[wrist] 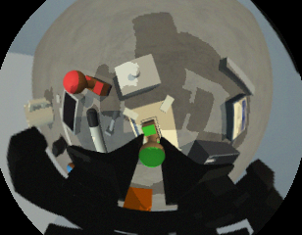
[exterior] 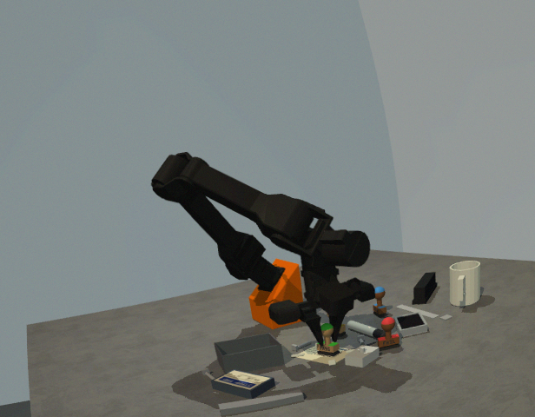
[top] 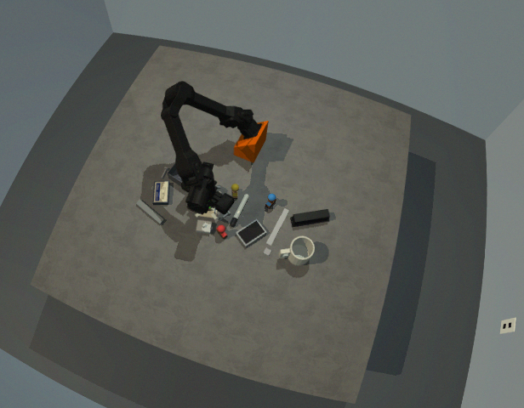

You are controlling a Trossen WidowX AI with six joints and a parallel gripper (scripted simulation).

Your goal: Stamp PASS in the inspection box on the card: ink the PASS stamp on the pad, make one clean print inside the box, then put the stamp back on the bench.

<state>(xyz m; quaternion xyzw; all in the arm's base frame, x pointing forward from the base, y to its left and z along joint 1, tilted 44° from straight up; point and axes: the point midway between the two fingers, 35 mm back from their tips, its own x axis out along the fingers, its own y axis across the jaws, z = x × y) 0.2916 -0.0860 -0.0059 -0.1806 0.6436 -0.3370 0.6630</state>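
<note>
My gripper tip is 3 cm above the cream card, 1 cm to the left of it and 1 cm past it. From my gripper tip the other things lie so: yellow-topped HOLD stamp 8 cm behind, 7 cm to the left; marker 11 cm to the left, 1 cm below; green-topped PASS stamp right at my gripper tip.
</note>
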